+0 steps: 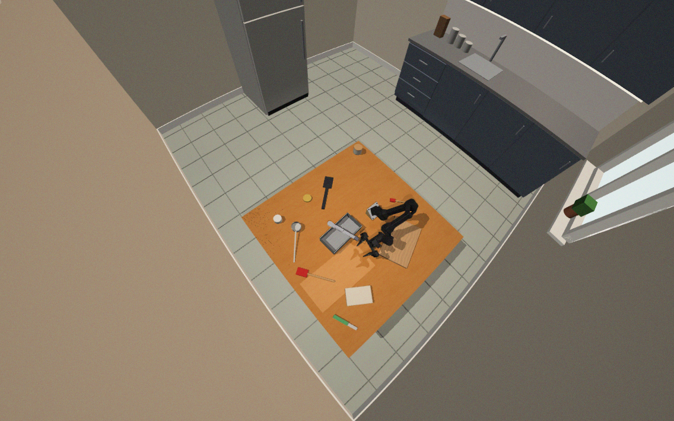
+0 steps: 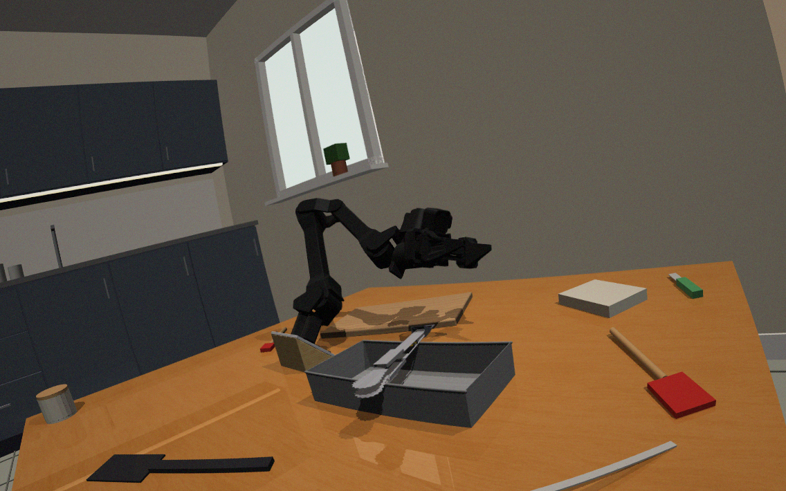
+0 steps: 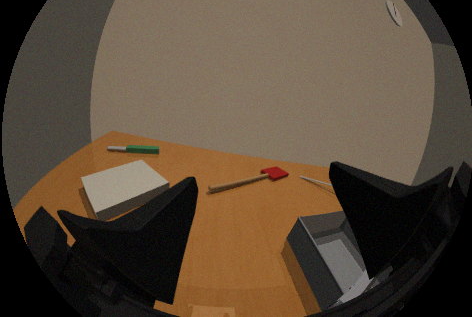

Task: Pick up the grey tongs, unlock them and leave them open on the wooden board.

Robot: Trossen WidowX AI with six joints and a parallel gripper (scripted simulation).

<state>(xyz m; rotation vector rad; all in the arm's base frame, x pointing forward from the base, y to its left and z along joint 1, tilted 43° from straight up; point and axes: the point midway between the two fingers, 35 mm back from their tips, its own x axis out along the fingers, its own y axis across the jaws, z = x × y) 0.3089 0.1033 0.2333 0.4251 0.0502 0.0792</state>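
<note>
Now: the grey roasting tin 220 mm to the right of my gripper tip and 160 mm below it. From my gripper tip the other things lie so: wooden board 370 mm behind, 180 mm below, 80 mm to the left; red spatula 350 mm ahead, 180 mm below, 70 mm to the right; white block 230 mm to the left, 180 mm below, 140 mm ahead.
</note>
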